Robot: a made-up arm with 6 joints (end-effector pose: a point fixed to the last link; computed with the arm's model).
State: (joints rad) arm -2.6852 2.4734 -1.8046 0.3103 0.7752 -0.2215
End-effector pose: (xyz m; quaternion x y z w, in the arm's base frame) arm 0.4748 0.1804 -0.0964 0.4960 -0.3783 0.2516 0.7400
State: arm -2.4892 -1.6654 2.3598 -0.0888 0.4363 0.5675
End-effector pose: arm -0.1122 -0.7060 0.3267 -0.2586 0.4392 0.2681 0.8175
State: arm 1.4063 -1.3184 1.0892 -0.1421 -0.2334 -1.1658
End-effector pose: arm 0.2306 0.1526 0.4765 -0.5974 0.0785 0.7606 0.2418
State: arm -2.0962 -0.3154 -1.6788 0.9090 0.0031 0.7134
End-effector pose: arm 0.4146 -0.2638 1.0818 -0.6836 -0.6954 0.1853 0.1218
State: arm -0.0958 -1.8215 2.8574 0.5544 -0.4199 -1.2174
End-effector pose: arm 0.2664 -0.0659 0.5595 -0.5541 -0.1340 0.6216 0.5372
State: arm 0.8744 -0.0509 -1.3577 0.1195 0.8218 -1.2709
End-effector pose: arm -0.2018 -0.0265 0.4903 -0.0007 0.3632 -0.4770 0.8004
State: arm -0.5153 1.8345 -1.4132 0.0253 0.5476 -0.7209
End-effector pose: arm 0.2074 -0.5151 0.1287 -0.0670 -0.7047 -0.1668 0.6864
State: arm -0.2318 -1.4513 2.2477 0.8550 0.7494 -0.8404
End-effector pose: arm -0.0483 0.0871 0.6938 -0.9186 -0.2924 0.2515 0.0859
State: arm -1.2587 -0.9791 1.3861 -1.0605 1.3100 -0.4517
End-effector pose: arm 0.0794 -0.2060 -0.0263 0.4649 0.0866 0.4054 0.7823
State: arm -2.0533 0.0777 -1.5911 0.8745 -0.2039 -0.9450
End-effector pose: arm 0.4730 -0.3863 0.3963 -0.1263 -0.3920 0.3203 0.8531
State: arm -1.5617 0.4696 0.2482 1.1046 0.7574 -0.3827
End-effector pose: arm 0.4126 -0.4071 -0.1086 -0.0269 0.3919 0.7780 0.4902
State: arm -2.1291 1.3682 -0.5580 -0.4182 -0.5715 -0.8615
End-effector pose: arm 0.2673 0.1782 0.2226 0.8812 -0.1126 0.3371 0.3117
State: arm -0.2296 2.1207 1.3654 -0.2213 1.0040 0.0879
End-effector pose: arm 0.3067 0.2248 0.7293 -0.2783 0.8272 -0.4882 0.0058
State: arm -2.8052 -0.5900 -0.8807 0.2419 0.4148 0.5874
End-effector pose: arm 0.4232 0.5974 0.5580 0.2610 0.5857 -0.7470 0.1757
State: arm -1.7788 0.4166 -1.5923 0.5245 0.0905 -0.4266
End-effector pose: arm 0.5822 -0.5006 0.4197 -0.2364 -0.5073 0.3016 0.7719
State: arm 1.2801 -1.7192 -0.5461 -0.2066 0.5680 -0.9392
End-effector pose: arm -0.2304 -0.0095 0.5063 0.5614 0.5536 -0.3787 0.4847
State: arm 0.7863 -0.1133 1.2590 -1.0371 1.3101 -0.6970
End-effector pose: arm 0.2317 -0.1327 0.0497 0.2711 -0.6304 -0.1141 0.7184
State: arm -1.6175 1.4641 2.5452 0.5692 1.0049 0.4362
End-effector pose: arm -0.4616 -0.3704 0.2947 -0.7392 -0.0742 -0.4991 0.4460
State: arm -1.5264 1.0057 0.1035 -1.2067 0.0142 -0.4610
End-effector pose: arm 0.3916 0.1802 0.3695 0.8157 -0.4260 0.2996 0.2520
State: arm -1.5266 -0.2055 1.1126 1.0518 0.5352 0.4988
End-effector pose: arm 0.0957 -0.6452 -0.2034 0.1030 0.4119 0.8055 0.4134
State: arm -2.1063 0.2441 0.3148 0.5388 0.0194 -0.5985
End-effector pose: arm 0.4291 -0.3081 -0.0438 0.0249 0.3613 0.7116 0.6021
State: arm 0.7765 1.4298 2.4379 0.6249 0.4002 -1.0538
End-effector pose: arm 0.1640 0.1044 0.0333 0.5506 0.0561 0.7168 0.4240
